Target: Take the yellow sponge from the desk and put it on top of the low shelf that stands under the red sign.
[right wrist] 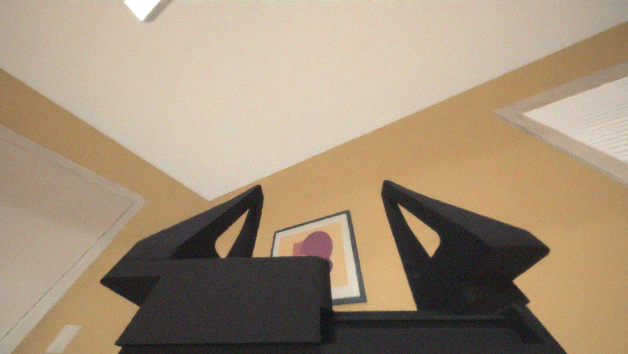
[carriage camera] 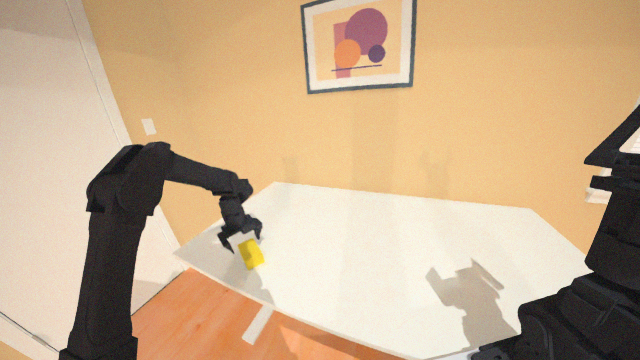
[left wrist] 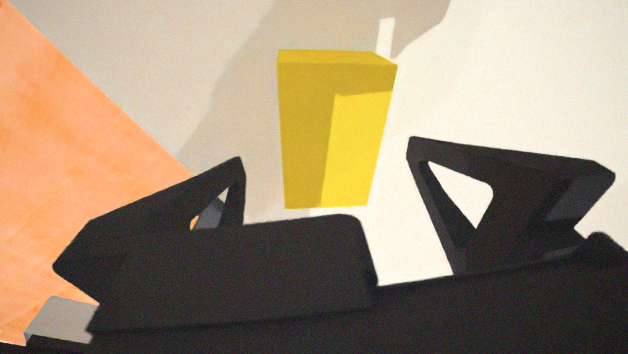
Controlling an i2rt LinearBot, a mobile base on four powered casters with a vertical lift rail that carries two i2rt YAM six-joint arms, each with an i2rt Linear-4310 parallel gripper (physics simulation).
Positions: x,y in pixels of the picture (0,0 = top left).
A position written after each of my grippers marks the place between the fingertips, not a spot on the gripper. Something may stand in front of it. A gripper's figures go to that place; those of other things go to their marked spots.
Scene:
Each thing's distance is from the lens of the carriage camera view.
my left gripper (carriage camera: 246,245): 0.69 m
white desk (carriage camera: 377,269): 0.64 m

